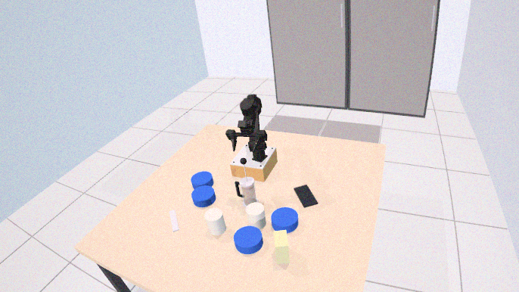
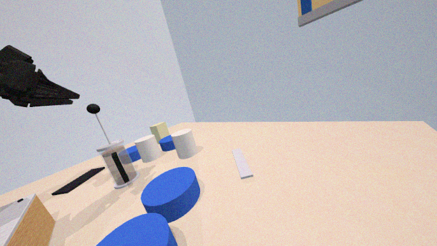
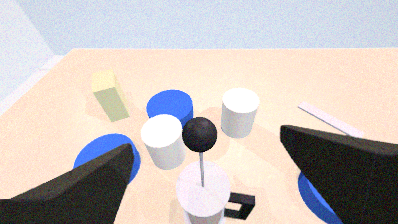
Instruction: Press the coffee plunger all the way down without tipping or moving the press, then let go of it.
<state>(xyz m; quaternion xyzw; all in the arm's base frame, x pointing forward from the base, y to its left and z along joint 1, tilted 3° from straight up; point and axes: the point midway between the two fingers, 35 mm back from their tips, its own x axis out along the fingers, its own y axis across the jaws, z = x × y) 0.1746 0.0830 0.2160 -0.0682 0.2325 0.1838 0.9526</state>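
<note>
Right now my gripper tip is 30 mm short of the coffee press and 160 mm above it. From my gripper tip the other things lie so: black flat slab 140 mm behind, 230 mm to the left, 280 mm below; pale yellow block 220 mm ahead, 320 mm to the left, 230 mm below.
</note>
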